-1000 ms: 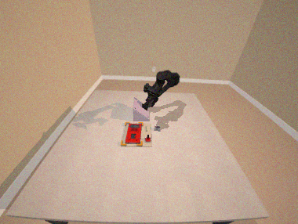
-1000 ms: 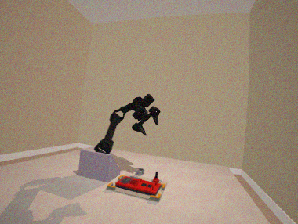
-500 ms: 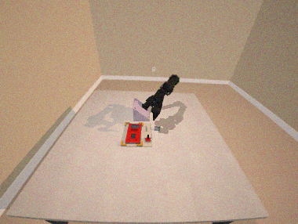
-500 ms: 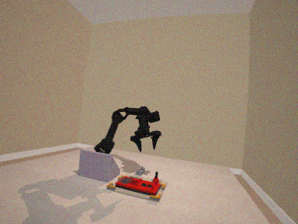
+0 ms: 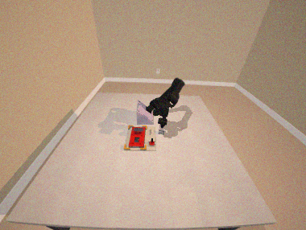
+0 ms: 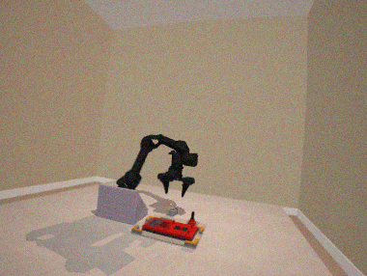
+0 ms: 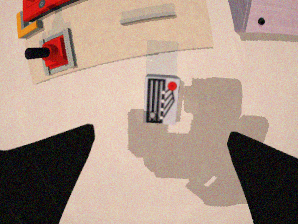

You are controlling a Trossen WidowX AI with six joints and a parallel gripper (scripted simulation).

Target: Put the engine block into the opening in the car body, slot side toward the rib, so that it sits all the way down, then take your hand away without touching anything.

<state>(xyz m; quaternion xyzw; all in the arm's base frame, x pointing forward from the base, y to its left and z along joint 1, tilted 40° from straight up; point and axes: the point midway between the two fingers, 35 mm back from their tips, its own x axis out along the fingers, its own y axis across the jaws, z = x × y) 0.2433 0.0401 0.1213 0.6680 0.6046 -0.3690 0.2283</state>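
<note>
Right now the engine block is 8 cm below my gripper tip. Round my gripper tip: black post: 12 cm ahead, 8 cm to the right, 6 cm below.
</note>
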